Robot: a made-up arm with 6 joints.
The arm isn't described. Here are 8 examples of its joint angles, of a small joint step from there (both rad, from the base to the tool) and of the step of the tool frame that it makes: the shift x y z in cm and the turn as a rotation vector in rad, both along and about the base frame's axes.
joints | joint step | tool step
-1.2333 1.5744 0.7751 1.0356 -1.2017 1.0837 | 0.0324 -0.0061 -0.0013 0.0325 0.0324 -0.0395 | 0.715 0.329 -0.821 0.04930 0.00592 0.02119
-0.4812 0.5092 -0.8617 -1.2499 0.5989 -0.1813 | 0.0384 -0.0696 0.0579 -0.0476 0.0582 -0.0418 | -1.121 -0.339 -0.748 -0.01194 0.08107 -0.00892
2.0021 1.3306 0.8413 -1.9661 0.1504 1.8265 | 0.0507 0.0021 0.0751 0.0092 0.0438 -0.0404 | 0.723 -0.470 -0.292 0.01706 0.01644 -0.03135
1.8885 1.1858 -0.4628 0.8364 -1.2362 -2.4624 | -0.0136 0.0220 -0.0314 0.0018 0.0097 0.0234 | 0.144 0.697 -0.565 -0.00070 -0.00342 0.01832
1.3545 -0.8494 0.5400 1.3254 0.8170 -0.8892 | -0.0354 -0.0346 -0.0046 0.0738 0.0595 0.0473 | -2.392 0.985 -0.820 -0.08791 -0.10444 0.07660
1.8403 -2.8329 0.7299 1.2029 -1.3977 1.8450 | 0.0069 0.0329 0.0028 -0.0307 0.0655 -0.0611 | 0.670 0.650 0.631 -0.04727 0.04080 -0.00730
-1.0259 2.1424 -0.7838 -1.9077 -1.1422 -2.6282 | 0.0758 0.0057 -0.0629 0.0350 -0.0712 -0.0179 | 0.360 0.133 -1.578 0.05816 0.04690 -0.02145
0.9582 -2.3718 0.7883 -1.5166 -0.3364 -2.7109 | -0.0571 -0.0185 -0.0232 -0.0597 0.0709 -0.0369 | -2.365 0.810 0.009 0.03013 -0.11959 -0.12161
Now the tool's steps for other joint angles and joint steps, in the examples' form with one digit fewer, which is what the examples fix.
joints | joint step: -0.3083 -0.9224 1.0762 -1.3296 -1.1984 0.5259 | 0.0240 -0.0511 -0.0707 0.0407 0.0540 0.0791
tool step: 1.31 0.52 0.82 -0.0133 0.1261 -0.0802
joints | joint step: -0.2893 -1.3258 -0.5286 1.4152 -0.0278 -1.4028 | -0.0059 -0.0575 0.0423 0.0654 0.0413 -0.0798
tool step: 1.41 3.02 -0.75 -0.0302 0.0512 -0.0563
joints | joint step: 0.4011 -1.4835 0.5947 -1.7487 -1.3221 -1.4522 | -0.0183 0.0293 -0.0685 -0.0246 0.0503 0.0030
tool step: -1.29 0.18 -2.04 0.1160 -0.0093 -0.0056
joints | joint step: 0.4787 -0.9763 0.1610 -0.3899 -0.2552 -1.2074 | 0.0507 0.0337 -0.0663 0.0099 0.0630 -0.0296
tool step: 1.31 -1.01 -1.34 0.0715 0.1219 0.0377
